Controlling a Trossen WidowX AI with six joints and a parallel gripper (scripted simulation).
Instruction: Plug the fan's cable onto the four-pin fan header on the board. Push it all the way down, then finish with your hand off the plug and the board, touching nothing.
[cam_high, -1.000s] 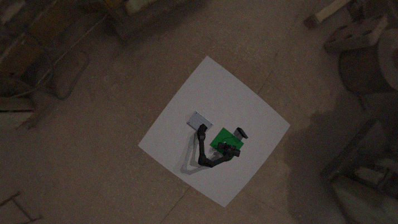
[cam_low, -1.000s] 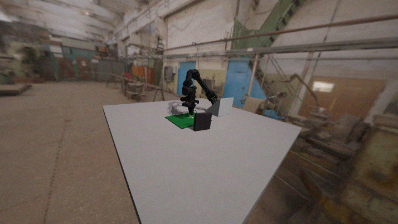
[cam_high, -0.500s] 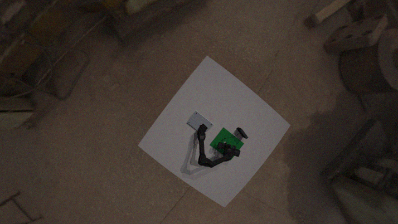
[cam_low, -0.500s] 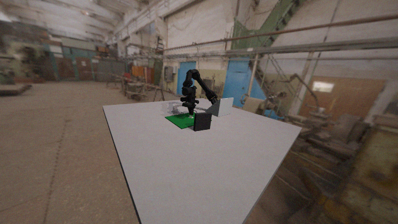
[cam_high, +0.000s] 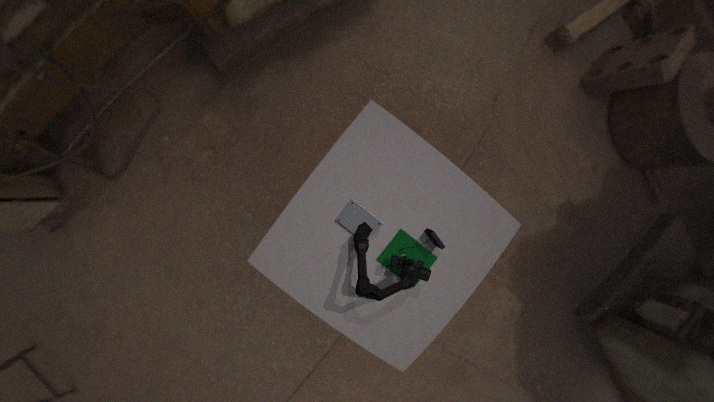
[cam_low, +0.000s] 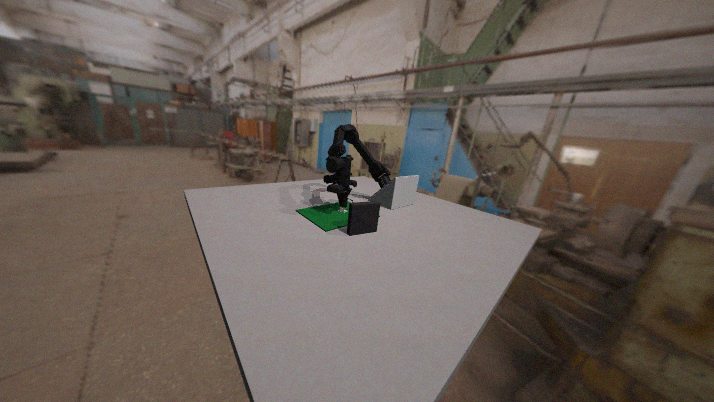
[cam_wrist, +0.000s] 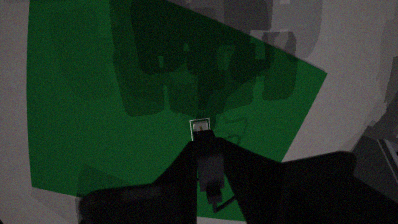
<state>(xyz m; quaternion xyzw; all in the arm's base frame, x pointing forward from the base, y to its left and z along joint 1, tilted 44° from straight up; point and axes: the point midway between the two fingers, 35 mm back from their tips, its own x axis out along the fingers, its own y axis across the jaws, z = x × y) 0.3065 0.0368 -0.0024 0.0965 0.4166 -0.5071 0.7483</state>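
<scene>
Right now the green board is 20 mm ahead of my gripper tip, 20 mm to the left of it and 50 mm below it. Also, from my gripper tip: dark plug (10 mm to the left, 10 mm above); black fan (30 mm ahead, 210 mm to the left, 20 mm above).
</scene>
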